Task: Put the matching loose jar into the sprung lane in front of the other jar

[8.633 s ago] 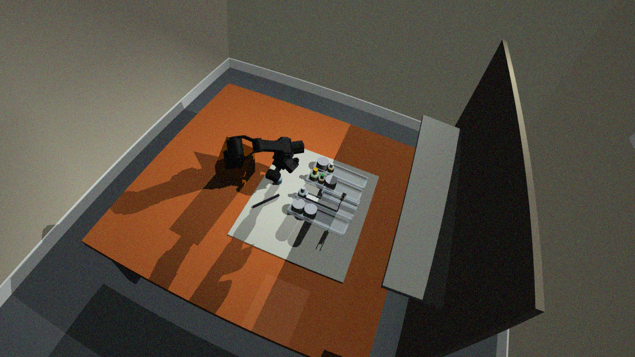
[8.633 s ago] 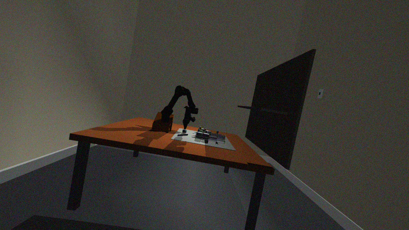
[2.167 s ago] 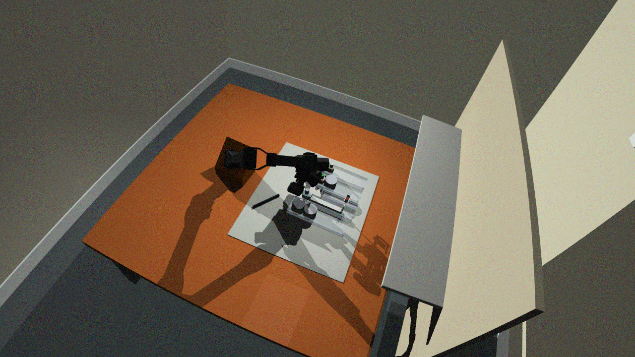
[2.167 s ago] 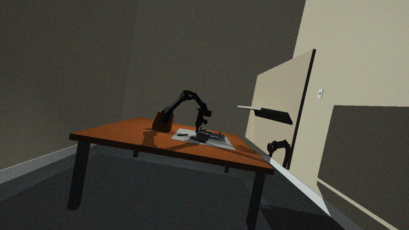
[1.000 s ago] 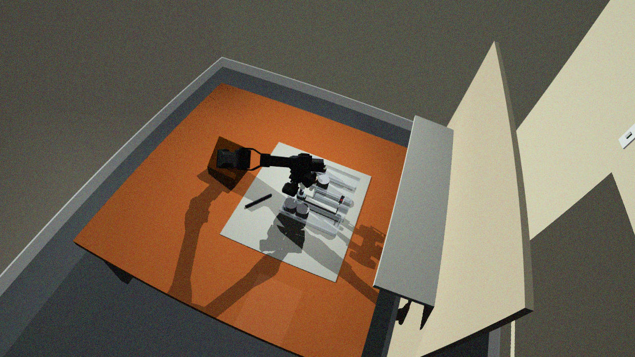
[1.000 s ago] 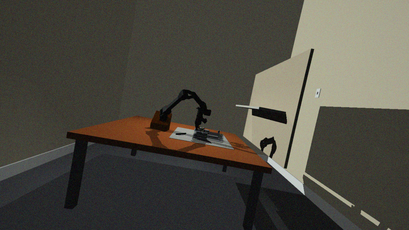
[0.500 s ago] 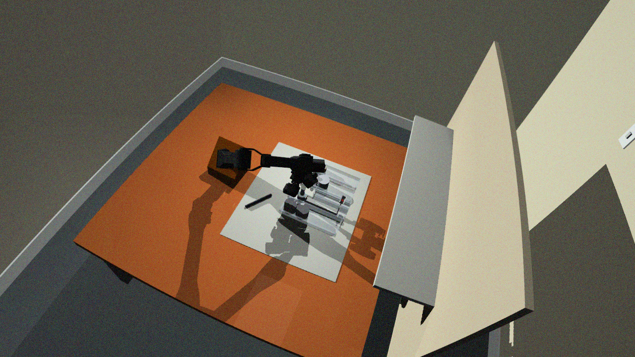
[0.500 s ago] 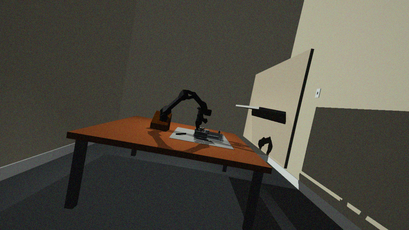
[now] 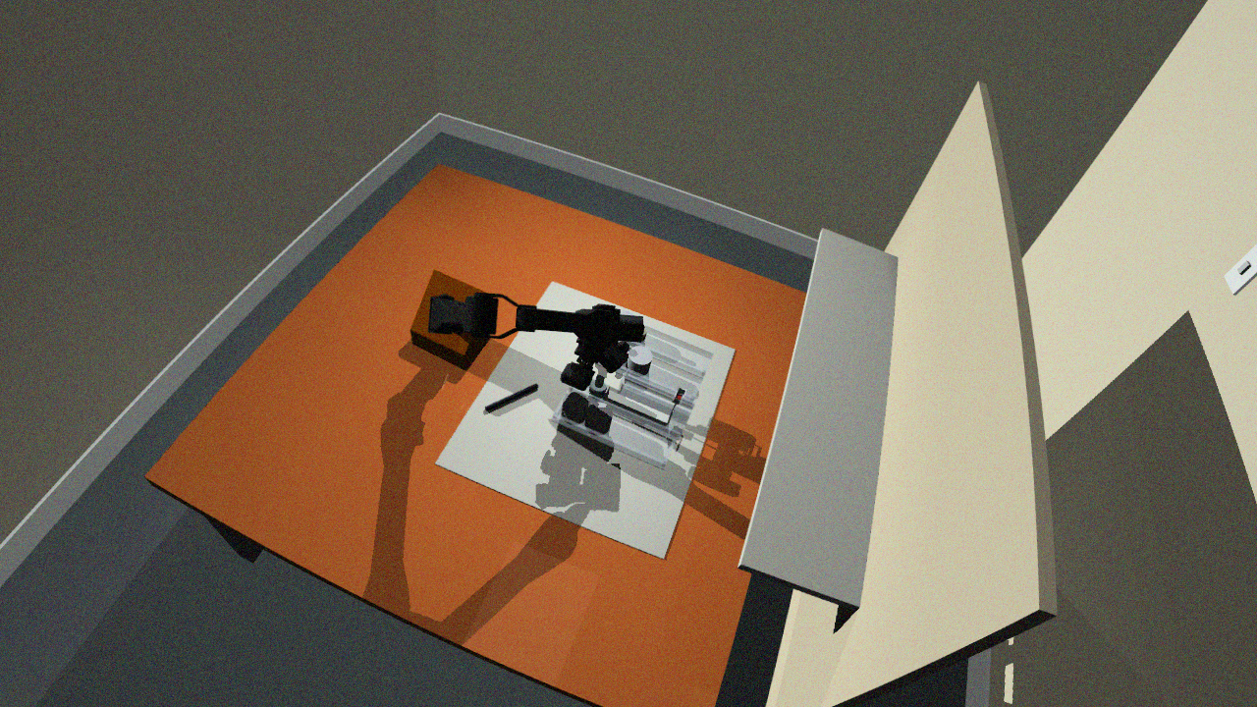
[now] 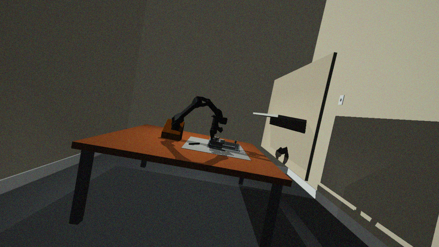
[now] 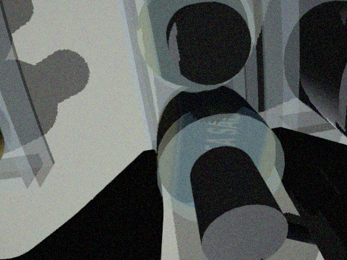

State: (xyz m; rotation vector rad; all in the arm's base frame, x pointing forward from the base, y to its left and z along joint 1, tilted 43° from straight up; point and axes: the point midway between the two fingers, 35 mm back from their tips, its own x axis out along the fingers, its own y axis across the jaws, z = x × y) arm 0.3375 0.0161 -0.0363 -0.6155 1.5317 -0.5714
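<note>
Now: gripper tip 50 mm short of the white mat, 10 mm to the left of it and 60 mm above it. Also, from my gripper tip: grey shelf: 510 mm ahead, 20 mm to the left, 310 mm above; thin black rod: 130 mm behind, 110 mm to the right, 50 mm below; clear lane rack: 150 mm ahead, 30 mm to the left, 40 mm below.
</note>
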